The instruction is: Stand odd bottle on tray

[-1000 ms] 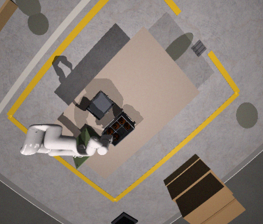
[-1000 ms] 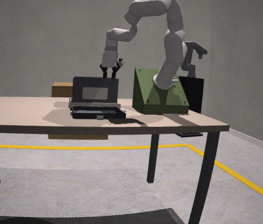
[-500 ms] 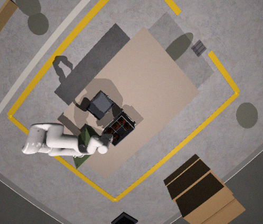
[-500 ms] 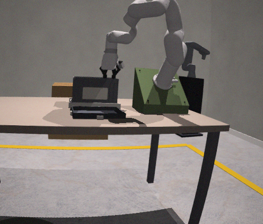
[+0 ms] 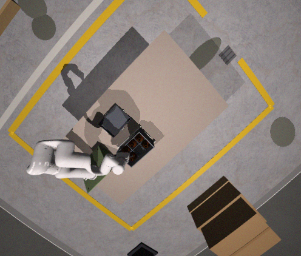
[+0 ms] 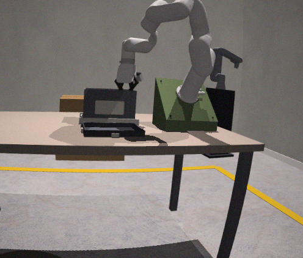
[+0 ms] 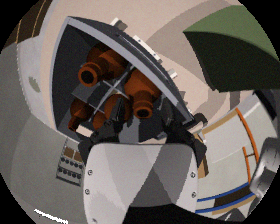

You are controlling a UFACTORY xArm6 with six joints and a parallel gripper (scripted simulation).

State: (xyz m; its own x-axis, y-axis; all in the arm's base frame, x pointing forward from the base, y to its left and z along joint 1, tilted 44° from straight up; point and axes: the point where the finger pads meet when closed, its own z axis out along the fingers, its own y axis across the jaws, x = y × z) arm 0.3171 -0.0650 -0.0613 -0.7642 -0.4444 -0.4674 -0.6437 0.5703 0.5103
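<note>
Now: the glass bottle 8 cm to the right of my hand, 7 cm below it and 1 cm behind it. From my hand the other things lie so: dark crate 8 cm below, 8 cm ahead, 5 cm to the right; flat dark tray 24 cm to the left, 15 cm below, 12 cm ahead.
</note>
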